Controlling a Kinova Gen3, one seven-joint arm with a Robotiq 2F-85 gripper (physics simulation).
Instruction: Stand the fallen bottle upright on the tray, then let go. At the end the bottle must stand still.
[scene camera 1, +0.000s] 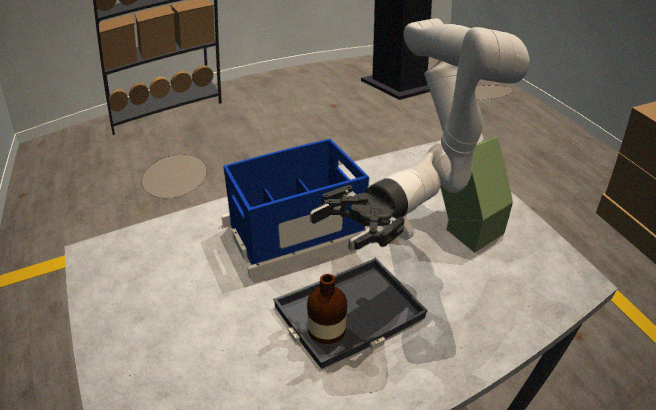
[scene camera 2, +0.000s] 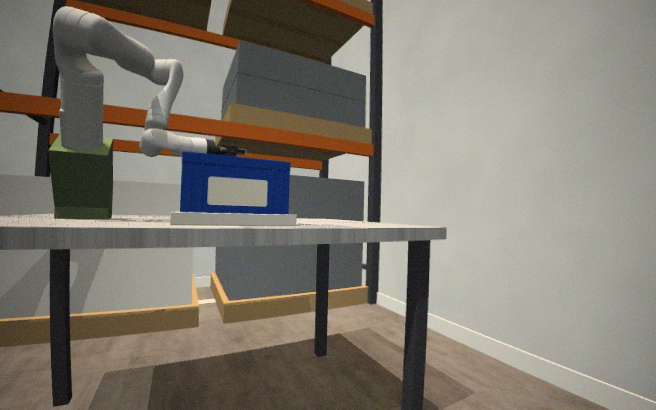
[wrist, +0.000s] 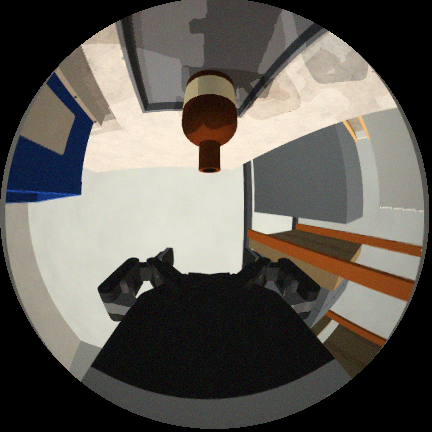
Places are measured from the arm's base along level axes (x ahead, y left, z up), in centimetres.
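Where they show: gripper, between the fingertips: (scene camera 1: 329, 231) (scene camera 2: 240, 153) (wrist: 208, 255); arm's base, origin of its link: (scene camera 2: 83, 143).
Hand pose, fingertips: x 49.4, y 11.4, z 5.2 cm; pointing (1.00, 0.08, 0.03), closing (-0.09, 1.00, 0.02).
Observation:
Each offset is from my fingertips to the centre of the thing.
The brown bottle {dz -17.9, dx +0.6, dy +0.3 cm} (scene camera 1: 327, 306) (wrist: 209, 120) with a cream label stands upright on its base, neck up, near the left front corner of the dark tray {dz -24.9, dx -6.4, dy -1.0 cm} (scene camera 1: 390, 290) (wrist: 162, 75). My gripper (scene camera 1: 340, 228) (scene camera 2: 243, 151) (wrist: 208, 255) is open, with nothing between its fingers. It is apart from the bottle, held above and behind the tray, higher than the bottle's mouth, and points roughly level. The bottle and the tray do not show in the second scene view, where the blue crate stands in front.
A blue crate {dz -17.4, dx -12.1, dy -29.4 cm} (scene camera 1: 310, 225) (scene camera 2: 195, 185) (wrist: 40, 165) with dividers stands on a pale base behind the tray. A green block (scene camera 1: 492, 185) (scene camera 2: 82, 182) stands at the back right in the first scene view, close to the arm. The table's edge (scene camera 2: 370, 235) lies beyond the crate.

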